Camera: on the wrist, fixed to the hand. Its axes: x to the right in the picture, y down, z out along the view.
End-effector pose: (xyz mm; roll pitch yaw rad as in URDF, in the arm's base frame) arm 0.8 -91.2 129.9 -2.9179 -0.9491 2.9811
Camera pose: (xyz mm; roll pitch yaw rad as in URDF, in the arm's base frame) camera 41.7 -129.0 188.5 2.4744 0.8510 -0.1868
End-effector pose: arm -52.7 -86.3 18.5 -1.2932 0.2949 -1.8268
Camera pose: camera -130.6 -94.3 38.2 0.8397 -0.3055 1.4183
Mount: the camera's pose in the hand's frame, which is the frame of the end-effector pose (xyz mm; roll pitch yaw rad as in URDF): 20.6 -45.9 -63.2 -0.4211 0.0916 -3.1028
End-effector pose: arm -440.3 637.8 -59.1 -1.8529 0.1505 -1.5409
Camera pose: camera -487.3 606.8 -1.2 1.4157 -0.2126 1.6797
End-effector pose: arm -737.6 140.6 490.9 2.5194 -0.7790 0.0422
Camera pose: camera -743.4 214.6 522.9 -3.0197 0.7238 3.0705
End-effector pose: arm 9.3 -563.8 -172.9 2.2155 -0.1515 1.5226
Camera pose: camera -67.7 -539.9 -168.5 -2.6519 0.1267 -1.7162
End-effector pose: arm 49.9 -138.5 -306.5 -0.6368 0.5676 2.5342
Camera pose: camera 88.5 -74.6 -337.4 0.1632 -0.5147 -0.5091
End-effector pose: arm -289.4 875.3 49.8 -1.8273 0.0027 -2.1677
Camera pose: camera -342.0 885.9 110.2 1.4018 -0.0633 1.0528
